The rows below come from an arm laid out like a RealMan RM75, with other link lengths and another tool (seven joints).
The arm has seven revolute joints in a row. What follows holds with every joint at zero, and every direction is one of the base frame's.
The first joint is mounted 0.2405 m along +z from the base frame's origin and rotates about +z.
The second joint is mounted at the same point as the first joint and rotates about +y.
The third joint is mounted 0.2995 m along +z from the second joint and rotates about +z.
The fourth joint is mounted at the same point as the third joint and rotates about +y.
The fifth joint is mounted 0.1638 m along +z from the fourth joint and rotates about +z.
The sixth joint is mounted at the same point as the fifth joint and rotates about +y.
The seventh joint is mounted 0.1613 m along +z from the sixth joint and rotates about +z.
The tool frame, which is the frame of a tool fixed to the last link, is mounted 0.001 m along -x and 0.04 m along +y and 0.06 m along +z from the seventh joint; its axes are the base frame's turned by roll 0, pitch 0.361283 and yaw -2.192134 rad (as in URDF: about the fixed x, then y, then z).
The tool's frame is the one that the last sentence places.
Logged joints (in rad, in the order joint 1, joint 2, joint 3, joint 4, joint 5, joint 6, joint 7), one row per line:
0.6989, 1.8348, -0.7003, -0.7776, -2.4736, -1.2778, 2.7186
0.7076, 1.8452, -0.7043, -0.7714, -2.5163, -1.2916, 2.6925
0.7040, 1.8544, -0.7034, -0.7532, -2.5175, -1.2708, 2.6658
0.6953, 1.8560, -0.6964, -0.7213, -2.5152, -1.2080, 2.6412
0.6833, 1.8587, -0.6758, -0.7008, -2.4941, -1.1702, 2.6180
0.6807, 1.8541, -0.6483, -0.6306, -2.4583, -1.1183, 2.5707
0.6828, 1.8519, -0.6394, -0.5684, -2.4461, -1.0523, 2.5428
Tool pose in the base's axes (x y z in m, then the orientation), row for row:
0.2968, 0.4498, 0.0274, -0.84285, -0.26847, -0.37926, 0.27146
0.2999, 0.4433, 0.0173, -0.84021, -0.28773, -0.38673, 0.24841
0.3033, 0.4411, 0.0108, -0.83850, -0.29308, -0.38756, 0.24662
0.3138, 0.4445, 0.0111, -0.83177, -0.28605, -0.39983, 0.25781
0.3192, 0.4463, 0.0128, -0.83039, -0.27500, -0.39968, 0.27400
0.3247, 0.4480, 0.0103, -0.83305, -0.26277, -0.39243, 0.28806
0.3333, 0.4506, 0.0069, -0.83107, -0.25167, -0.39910, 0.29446
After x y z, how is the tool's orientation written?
As a quaternion, x y z w.
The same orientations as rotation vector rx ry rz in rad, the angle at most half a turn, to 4 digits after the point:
-2.2697, -0.7230, -1.0213
-2.2895, -0.7840, -1.0538
-2.2870, -0.7994, -1.0571
-2.2556, -0.7757, -1.0842
-2.2333, -0.7396, -1.0749
-2.2246, -0.7017, -1.0479
-2.2122, -0.6699, -1.0623

